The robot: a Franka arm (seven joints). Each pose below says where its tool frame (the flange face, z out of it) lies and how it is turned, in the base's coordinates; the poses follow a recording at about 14 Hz.
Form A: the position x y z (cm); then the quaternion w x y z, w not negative.
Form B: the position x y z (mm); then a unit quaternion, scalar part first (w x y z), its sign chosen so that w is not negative. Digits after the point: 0 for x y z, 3 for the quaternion.
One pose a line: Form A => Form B
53.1 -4.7 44.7 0.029 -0.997 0.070 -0.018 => 531 -47 447 0.029 -0.997 0.070 -0.018
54.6 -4.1 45.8 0.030 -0.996 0.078 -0.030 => 546 -41 458 0.030 -0.996 0.078 -0.030
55.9 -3.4 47.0 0.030 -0.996 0.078 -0.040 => 559 -34 470 0.030 -0.996 0.078 -0.040
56.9 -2.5 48.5 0.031 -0.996 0.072 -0.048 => 569 -25 485 0.031 -0.996 0.072 -0.048
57.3 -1.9 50.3 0.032 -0.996 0.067 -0.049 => 573 -19 503 0.032 -0.996 0.067 -0.049
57.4 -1.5 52.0 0.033 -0.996 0.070 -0.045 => 574 -15 520 0.033 -0.996 0.070 -0.045
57.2 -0.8 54.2 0.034 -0.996 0.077 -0.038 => 572 -8 542 0.034 -0.996 0.077 -0.038
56.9 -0.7 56.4 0.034 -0.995 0.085 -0.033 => 569 -7 564 0.034 -0.995 0.085 -0.033
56.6 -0.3 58.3 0.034 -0.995 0.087 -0.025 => 566 -3 583 0.034 -0.995 0.087 -0.025
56.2 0.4 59.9 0.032 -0.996 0.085 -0.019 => 562 4 599 0.032 -0.996 0.085 -0.019
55.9 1.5 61.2 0.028 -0.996 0.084 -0.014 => 559 15 612 0.028 -0.996 0.084 -0.014
